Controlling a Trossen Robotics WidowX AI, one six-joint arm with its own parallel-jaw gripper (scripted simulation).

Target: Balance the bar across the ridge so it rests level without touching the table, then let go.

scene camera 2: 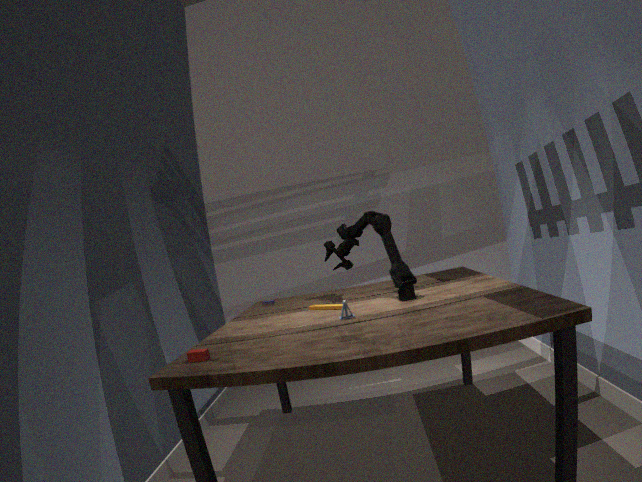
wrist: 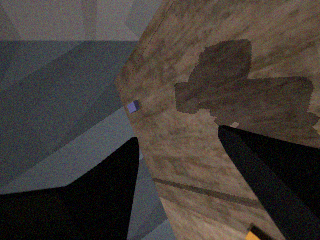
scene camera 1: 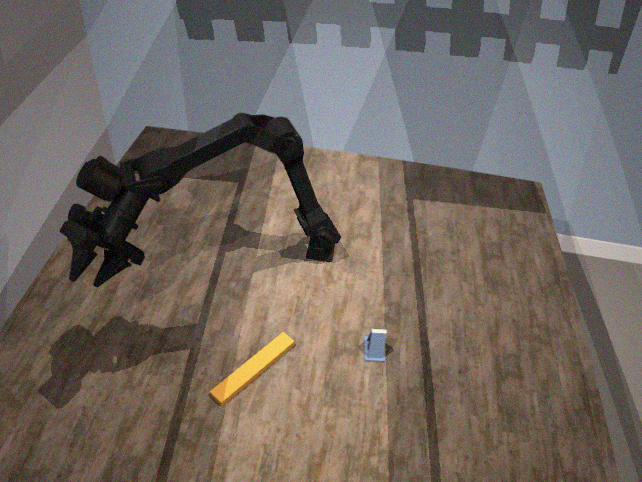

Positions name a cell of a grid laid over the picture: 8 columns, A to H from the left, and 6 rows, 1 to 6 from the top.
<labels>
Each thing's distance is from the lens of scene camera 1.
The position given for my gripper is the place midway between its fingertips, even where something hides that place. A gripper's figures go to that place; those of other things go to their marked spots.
my gripper (scene camera 1: B4): 99 cm
yellow bar (scene camera 1: C5): 99 cm
</labels>
